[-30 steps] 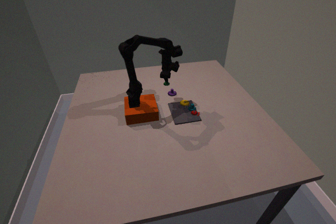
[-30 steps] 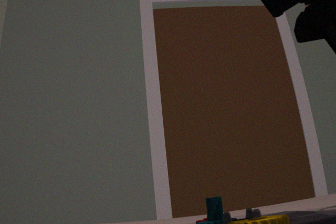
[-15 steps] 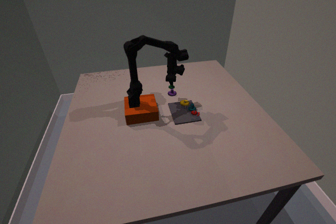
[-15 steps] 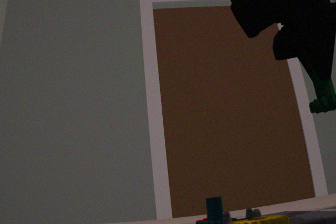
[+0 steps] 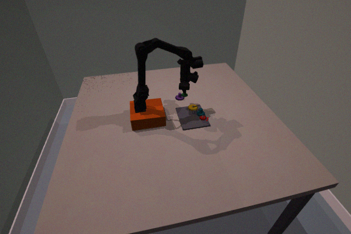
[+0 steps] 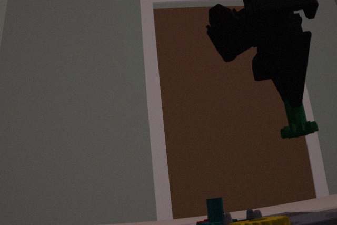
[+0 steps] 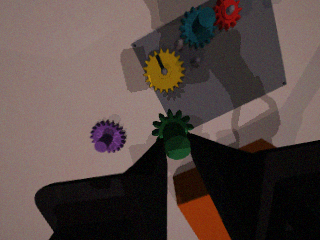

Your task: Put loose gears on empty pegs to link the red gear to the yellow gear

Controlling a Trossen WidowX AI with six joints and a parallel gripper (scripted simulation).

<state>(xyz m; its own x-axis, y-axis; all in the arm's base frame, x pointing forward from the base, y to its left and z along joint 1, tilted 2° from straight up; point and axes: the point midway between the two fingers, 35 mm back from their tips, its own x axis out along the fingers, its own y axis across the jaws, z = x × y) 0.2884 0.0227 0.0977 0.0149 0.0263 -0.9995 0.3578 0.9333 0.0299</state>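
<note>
My gripper tip is 100 mm to the left of the teal gear, 100 mm above it and 80 mm short of it. The rest, counted from my gripper tip: green gear 10 mm below; then yellow gear 110 mm below, 50 mm ahead, 30 mm to the right; then purple gear 120 mm to the left, 110 mm below, 10 mm ahead.
</note>
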